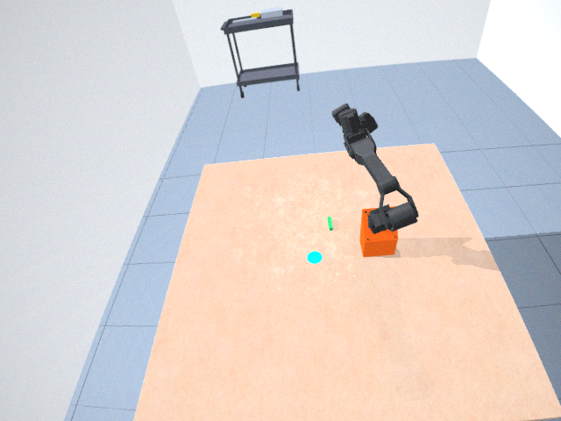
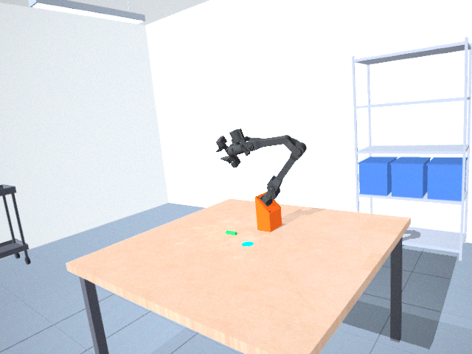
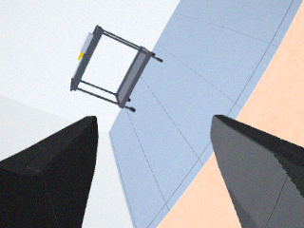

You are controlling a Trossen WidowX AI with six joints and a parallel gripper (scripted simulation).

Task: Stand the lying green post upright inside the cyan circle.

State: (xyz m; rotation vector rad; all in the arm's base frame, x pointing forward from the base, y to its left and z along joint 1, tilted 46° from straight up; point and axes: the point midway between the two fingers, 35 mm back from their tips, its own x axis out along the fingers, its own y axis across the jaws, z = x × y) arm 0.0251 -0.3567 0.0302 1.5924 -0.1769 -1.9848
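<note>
Now: gripper tip 110 mm short of the green post, 110 mm to the right of it and 420 mm above it. The rest, counted from my gripper tip: cyan circle: 200 mm ahead, 270 mm to the left, 430 mm below.
</note>
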